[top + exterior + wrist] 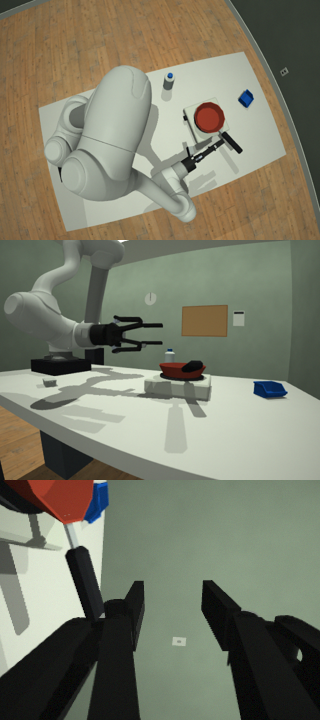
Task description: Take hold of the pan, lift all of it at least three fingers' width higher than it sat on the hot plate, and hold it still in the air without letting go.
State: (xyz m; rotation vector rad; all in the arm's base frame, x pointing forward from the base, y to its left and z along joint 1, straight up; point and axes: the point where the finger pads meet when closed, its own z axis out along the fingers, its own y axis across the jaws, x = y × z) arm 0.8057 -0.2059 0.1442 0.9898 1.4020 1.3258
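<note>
Now: the red pan 80 mm ahead of my hand, 110 mm to the left of it and 130 mm below it. Round my hand: blue bin: 420 mm ahead, 230 mm to the left, 200 mm below; hot plate: 40 mm ahead, 170 mm to the left, 190 mm below; small grey box: 470 mm behind, 80 mm to the right, 210 mm below.
</note>
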